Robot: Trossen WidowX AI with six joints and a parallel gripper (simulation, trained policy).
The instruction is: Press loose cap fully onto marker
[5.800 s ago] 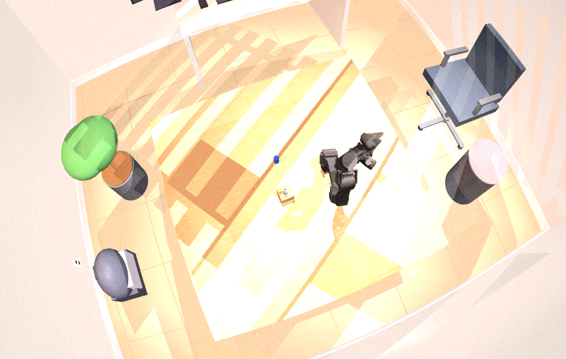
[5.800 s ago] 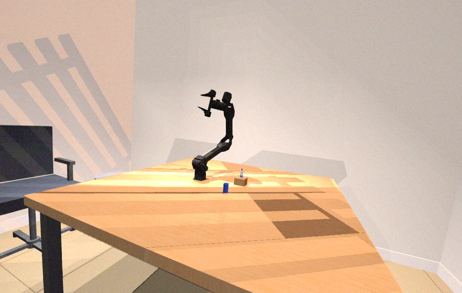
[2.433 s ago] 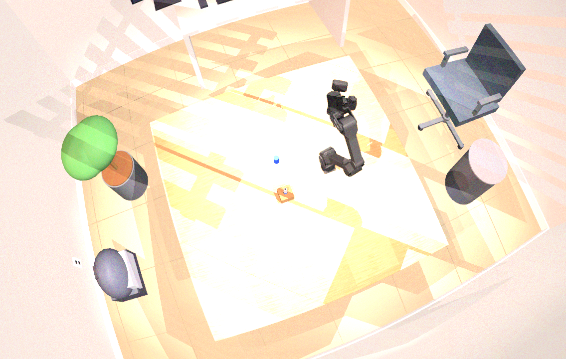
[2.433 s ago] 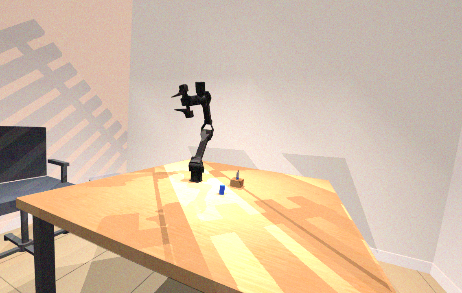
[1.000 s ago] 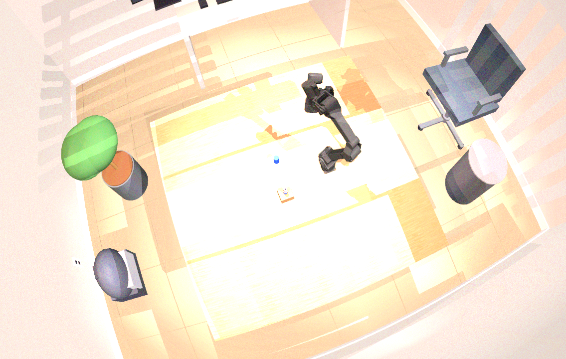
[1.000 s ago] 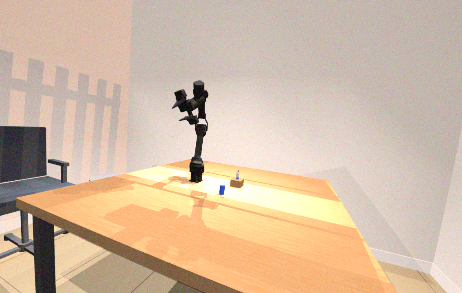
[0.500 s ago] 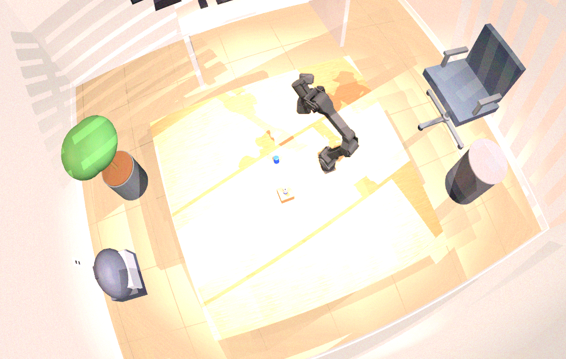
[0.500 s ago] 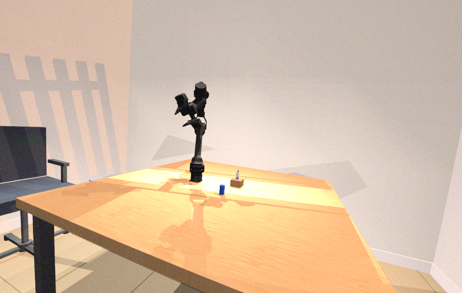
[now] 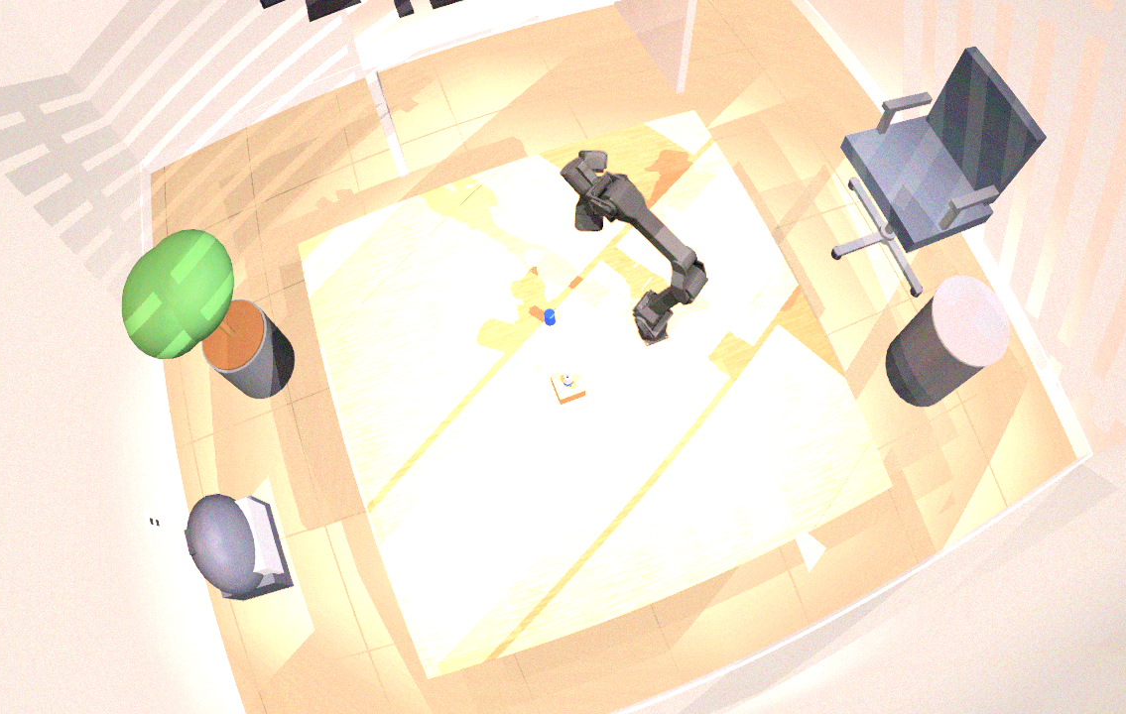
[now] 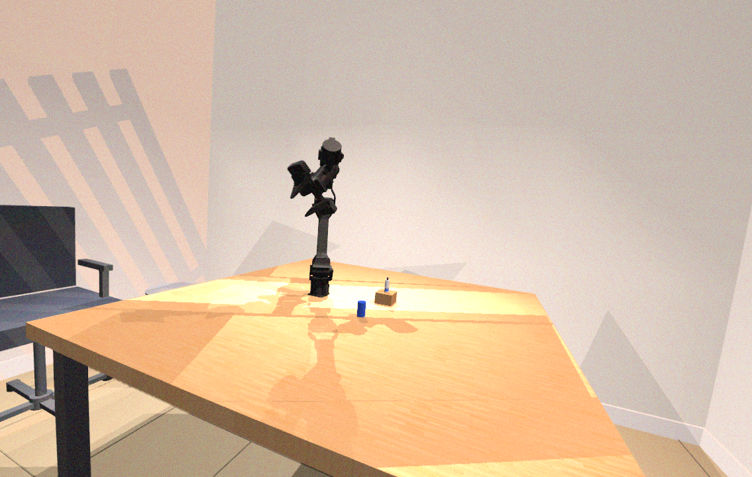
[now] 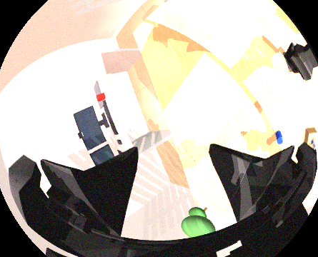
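The blue cap lies 16 cm ahead of my gripper tip, 16 cm to the left of it and 31 cm below it. Also, from my gripper tip: wooden holder block 18 cm ahead, 34 cm to the left, 32 cm below.
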